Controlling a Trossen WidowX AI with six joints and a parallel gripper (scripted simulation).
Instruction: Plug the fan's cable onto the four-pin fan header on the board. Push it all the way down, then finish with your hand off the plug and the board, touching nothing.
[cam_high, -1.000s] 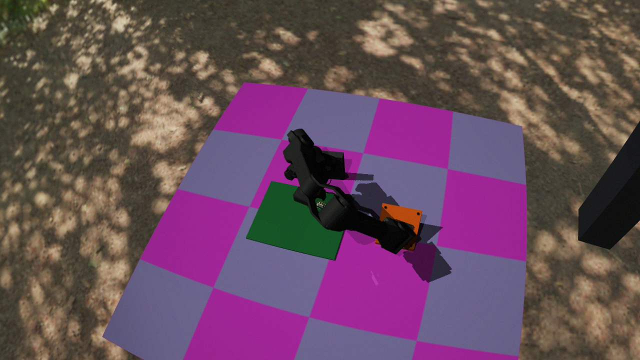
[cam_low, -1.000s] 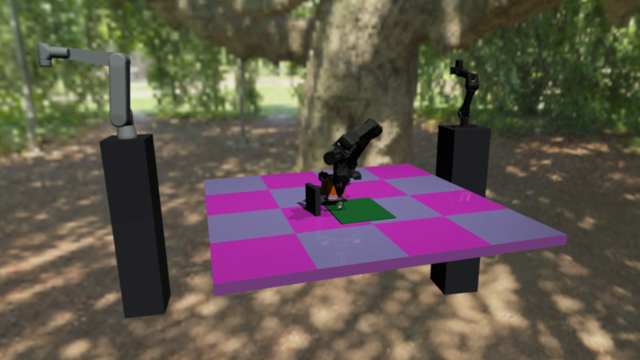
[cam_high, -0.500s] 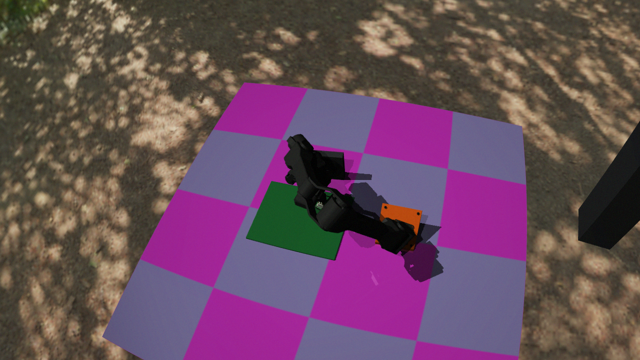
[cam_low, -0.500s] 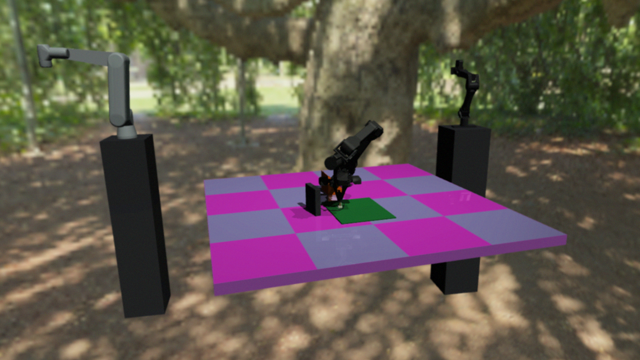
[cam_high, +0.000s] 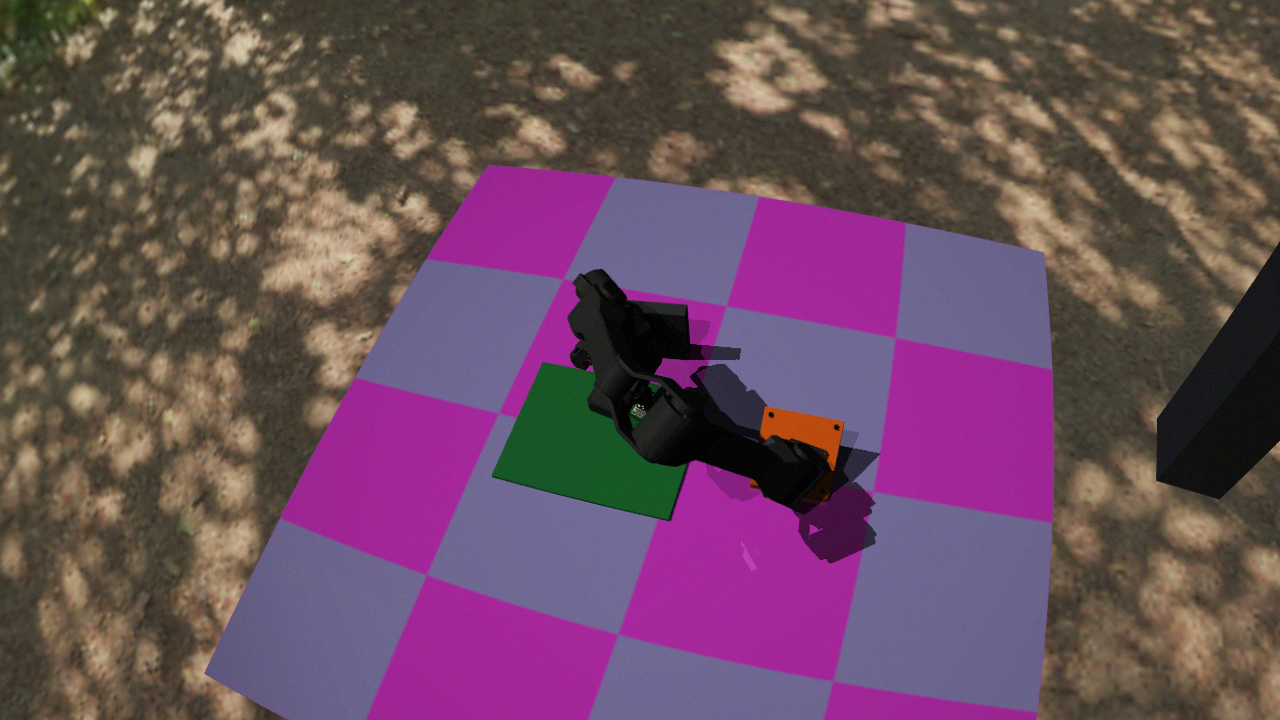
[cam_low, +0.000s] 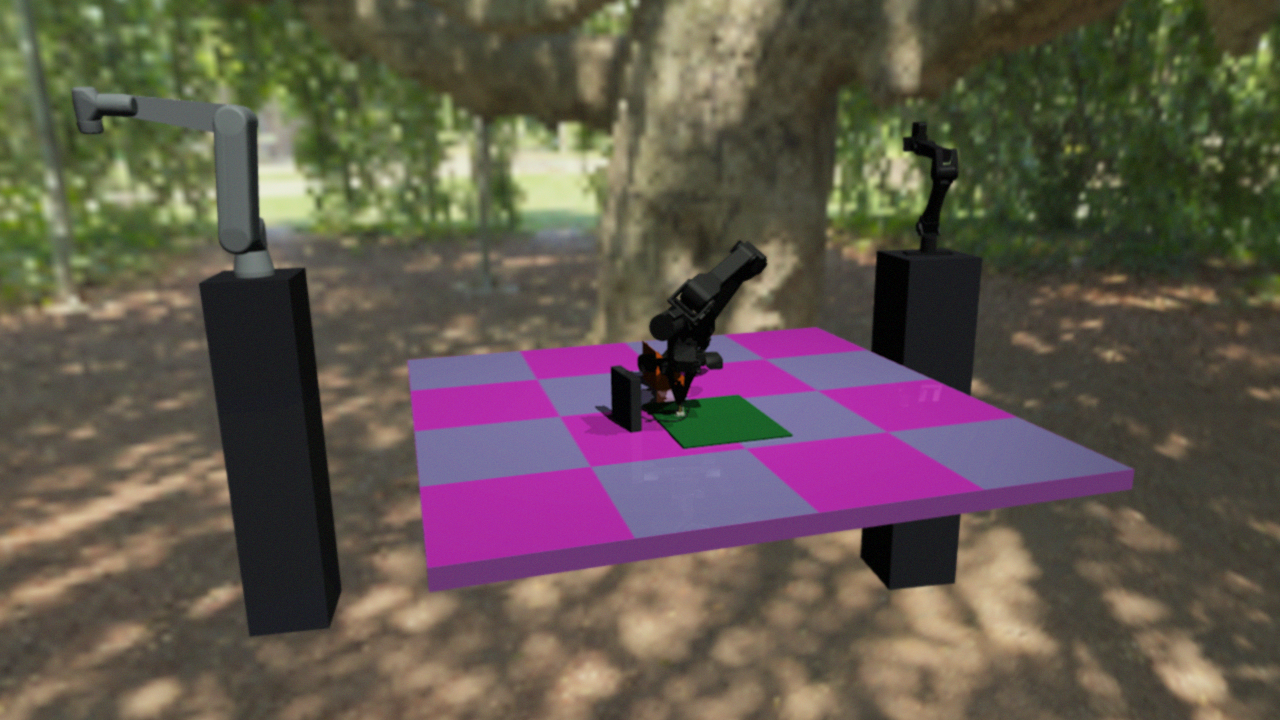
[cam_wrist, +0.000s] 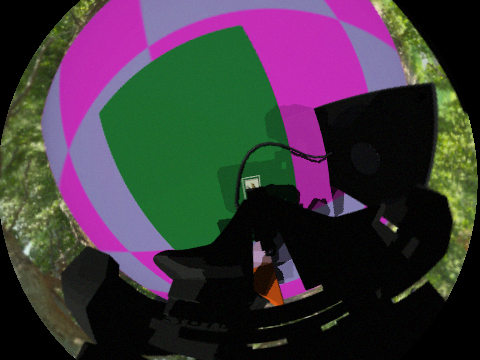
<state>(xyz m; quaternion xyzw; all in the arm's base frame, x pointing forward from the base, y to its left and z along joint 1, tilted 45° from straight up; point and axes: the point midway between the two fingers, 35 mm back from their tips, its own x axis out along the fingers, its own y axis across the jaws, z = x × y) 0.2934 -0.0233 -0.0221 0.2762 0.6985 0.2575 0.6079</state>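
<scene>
My gripper tip is 4 cm short of the green board, 7 cm to the right of it and 6 cm above it. The rest, counted from my gripper tip: black fan: 2 cm ahead, 12 cm to the right, 2 cm above; black plug: 1 cm behind, 1 cm above.
</scene>
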